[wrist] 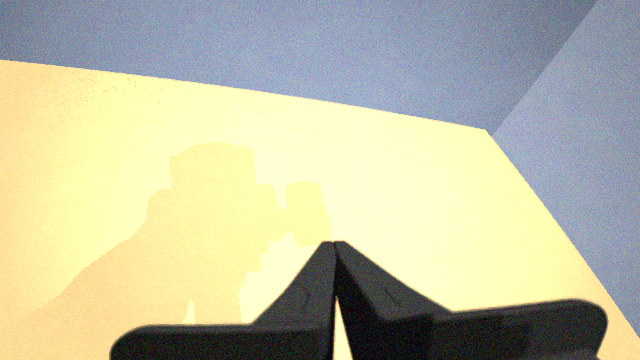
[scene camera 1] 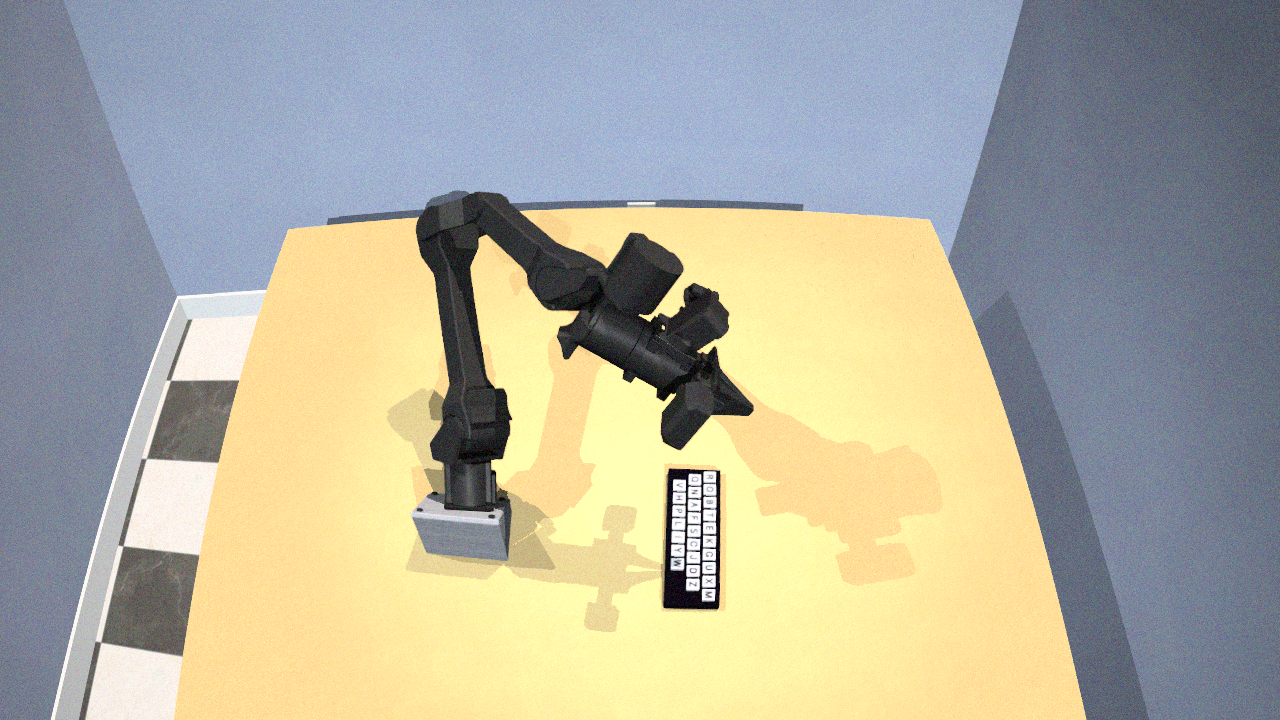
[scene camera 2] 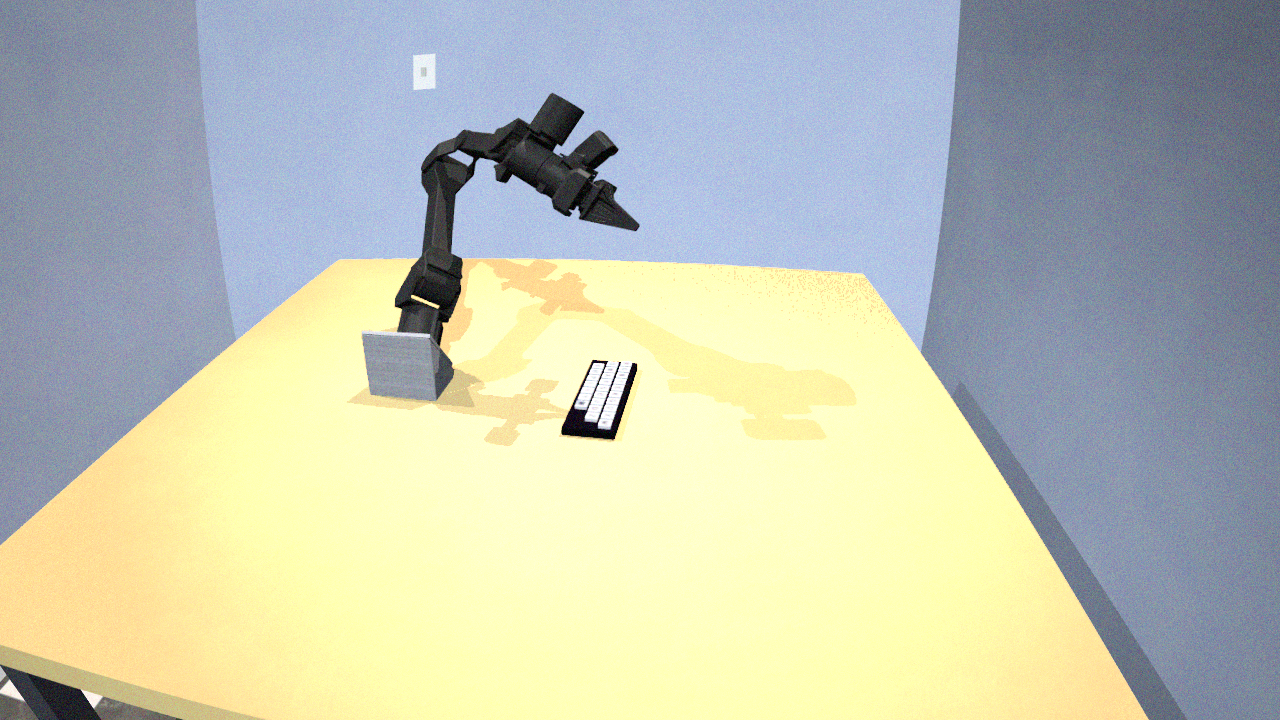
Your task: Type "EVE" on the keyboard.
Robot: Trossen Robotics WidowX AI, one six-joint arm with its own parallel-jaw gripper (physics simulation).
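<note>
A black keyboard with white letter keys lies flat on the table, its three key rows running lengthwise. In scene camera 1 the E key is near the middle of the right-hand row, between T and K. The V key is at the upper end of the left-hand row. The keyboard does not show in the wrist view. My gripper is shut and empty. It hangs high above the table, clear of the keyboard, its fingertips pointing outward and down.
The arm's grey base stands on the yellow table, left of the keyboard in both scene views. Arm shadows fall across the table. Blue walls rise beyond the table's edges.
</note>
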